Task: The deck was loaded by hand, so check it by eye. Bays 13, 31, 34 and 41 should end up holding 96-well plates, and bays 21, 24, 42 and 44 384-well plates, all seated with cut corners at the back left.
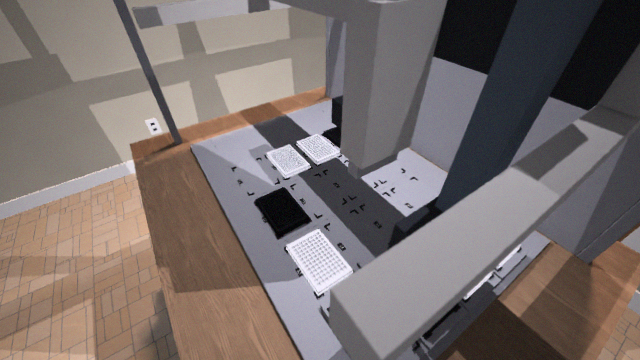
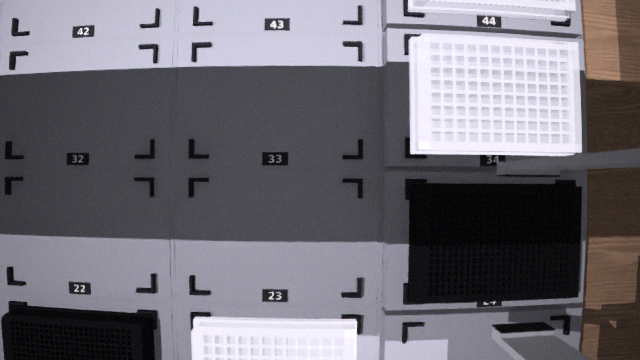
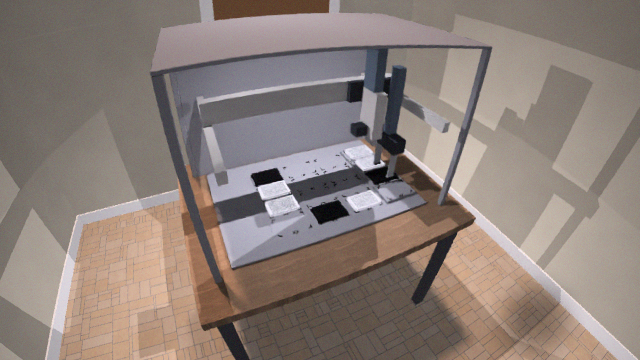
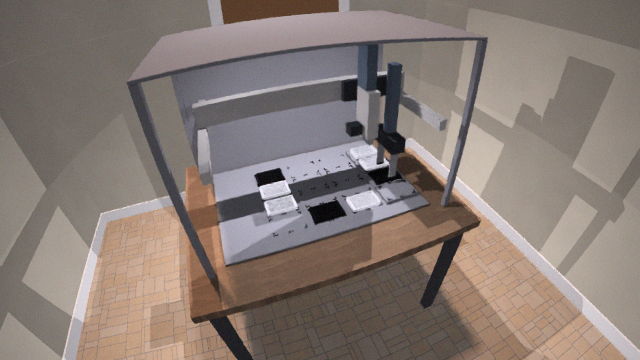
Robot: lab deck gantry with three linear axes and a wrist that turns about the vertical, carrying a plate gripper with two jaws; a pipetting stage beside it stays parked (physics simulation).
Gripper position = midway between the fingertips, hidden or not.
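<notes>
My gripper (image 4: 385,169), (image 3: 383,170). Bay 43 (image 1: 415,192).
</notes>
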